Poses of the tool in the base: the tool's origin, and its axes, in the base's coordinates. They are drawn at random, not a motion.
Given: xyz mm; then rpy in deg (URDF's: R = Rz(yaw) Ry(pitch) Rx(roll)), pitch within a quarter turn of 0, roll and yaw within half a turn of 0.
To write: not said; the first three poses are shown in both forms.
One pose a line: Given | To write
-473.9 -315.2 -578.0 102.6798 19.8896 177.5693 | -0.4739 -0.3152 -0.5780 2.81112 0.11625 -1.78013
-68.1 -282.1 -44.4 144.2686 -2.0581 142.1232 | -0.0681 -0.2821 -0.0444 -2.56325 0.34217 -2.60835
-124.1 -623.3 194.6 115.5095 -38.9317 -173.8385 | -0.1241 -0.6233 0.1946 -2.55177 -0.37463 -1.93904
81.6 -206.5 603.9 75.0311 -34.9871 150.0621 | 0.0816 -0.2065 0.6039 -2.68231 0.65665 -1.30033
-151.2 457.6 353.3 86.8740 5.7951 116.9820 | -0.1512 0.4576 0.3533 2.93556 1.09151 -1.45287
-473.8 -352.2 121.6 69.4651 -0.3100 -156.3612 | -0.4738 -0.3522 0.1216 -2.98430 -0.38305 -1.18297
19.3 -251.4 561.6 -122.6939 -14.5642 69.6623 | 0.0193 -0.2514 0.5616 -1.04525 -0.83590 -2.46497
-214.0 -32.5 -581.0 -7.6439 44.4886 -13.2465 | -0.2140 -0.0325 -0.5810 -0.19392 0.78460 0.04194
